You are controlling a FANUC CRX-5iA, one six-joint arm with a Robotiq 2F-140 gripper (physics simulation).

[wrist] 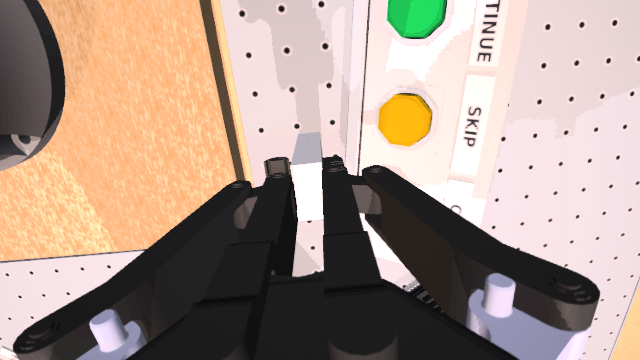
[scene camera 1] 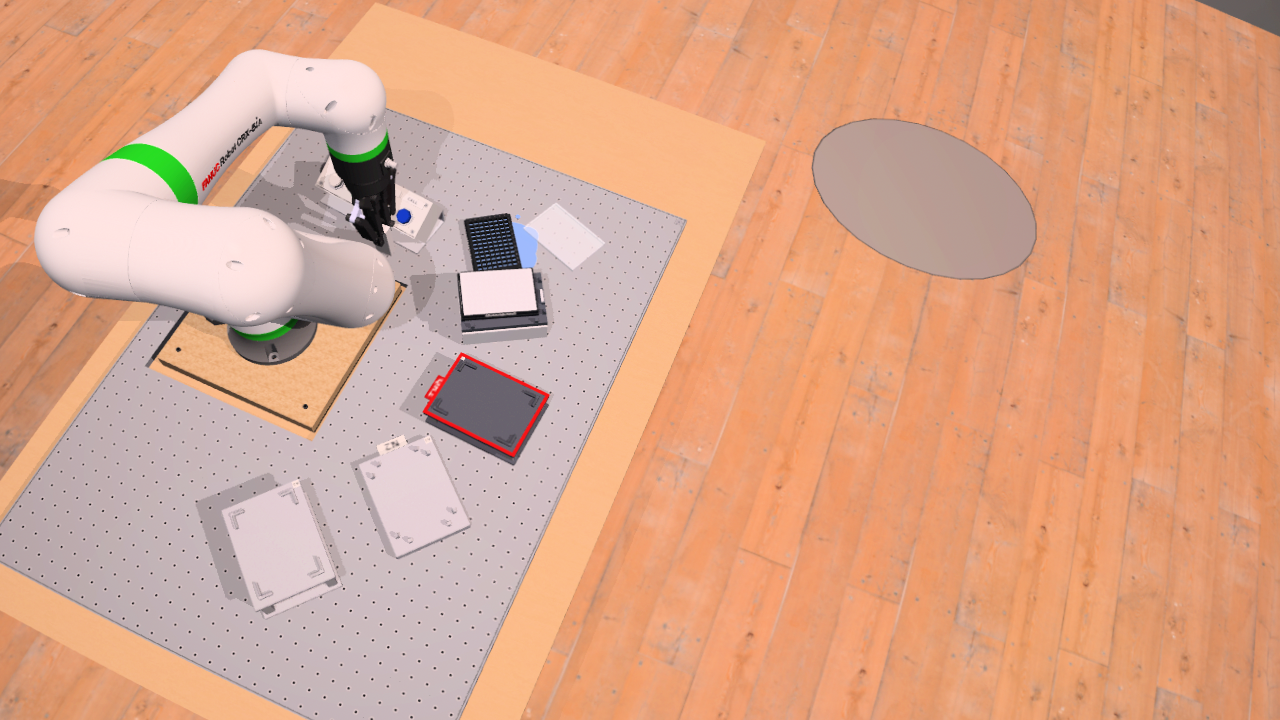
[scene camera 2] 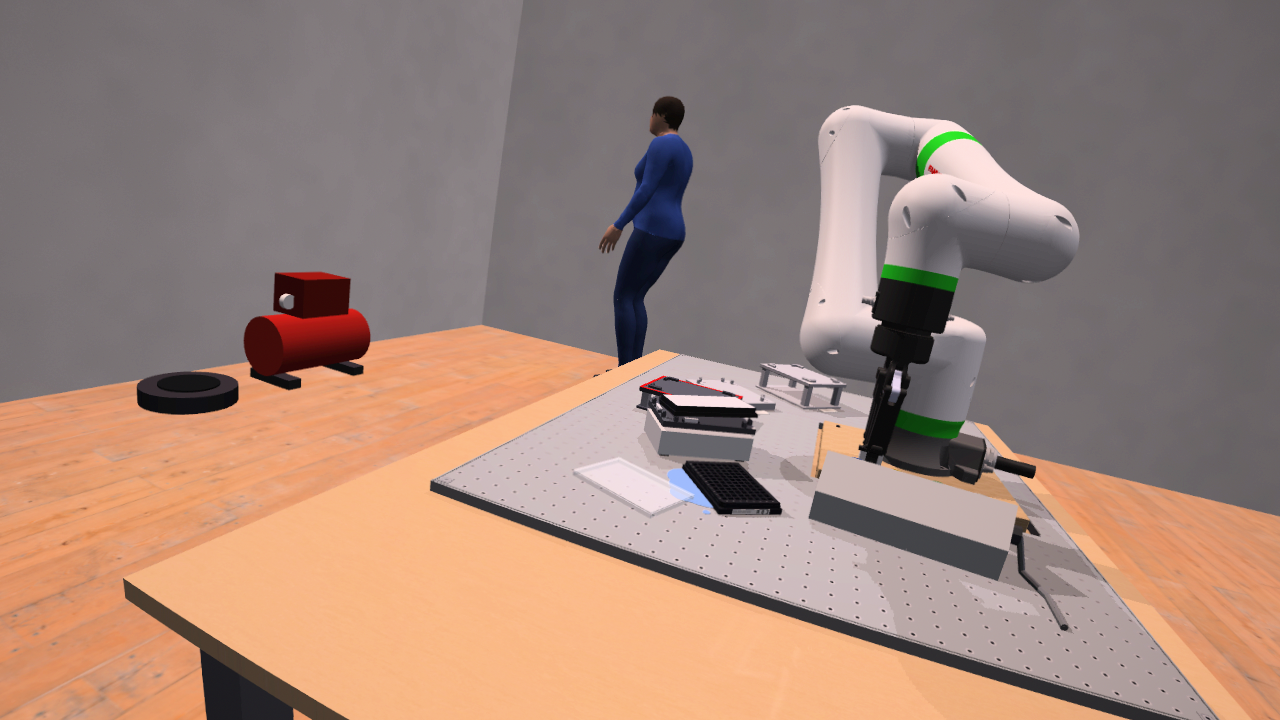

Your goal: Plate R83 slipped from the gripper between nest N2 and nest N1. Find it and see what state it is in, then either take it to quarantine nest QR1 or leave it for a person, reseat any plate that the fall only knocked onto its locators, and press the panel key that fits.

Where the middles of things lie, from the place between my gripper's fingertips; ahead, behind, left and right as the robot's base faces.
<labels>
I see the SKIP button (wrist: 404, 119) 6 cm above my hand, 4 cm to the left of it and 4 cm behind it. Round my hand: clear lid (scene camera 2: 644, 492) 24 cm ahead, 21 cm to the left; grey N2 station (scene camera 1: 415, 500) 34 cm to the right, 32 cm ahead, 1 cm above.
</labels>
